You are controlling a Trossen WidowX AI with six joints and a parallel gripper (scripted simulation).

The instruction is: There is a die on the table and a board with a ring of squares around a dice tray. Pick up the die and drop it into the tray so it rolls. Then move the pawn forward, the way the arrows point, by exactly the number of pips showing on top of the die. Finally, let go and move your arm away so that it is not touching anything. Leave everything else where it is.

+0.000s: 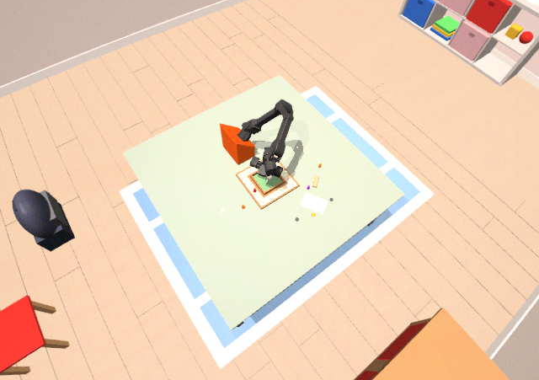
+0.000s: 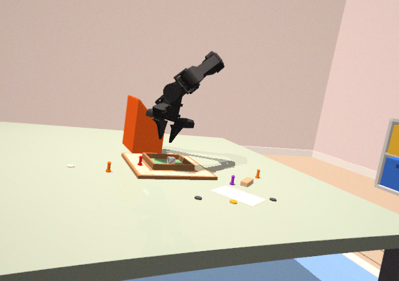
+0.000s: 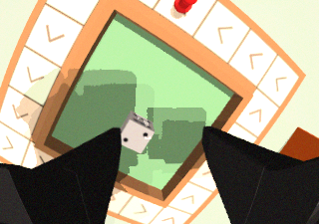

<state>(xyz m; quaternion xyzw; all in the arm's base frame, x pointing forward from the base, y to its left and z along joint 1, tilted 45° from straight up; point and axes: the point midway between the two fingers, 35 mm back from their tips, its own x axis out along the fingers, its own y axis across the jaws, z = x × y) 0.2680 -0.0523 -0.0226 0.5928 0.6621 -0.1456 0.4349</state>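
My gripper tip is 10 mm short of the red pawn, 90 mm to the left of it and 70 mm above it. The rest, counted from my gripper tip: purple pawn: 210 mm ahead, 170 mm to the left, 90 mm below; green tray floor: 20 mm to the left, 90 mm below; white die: 40 mm to the left, 70 mm below.
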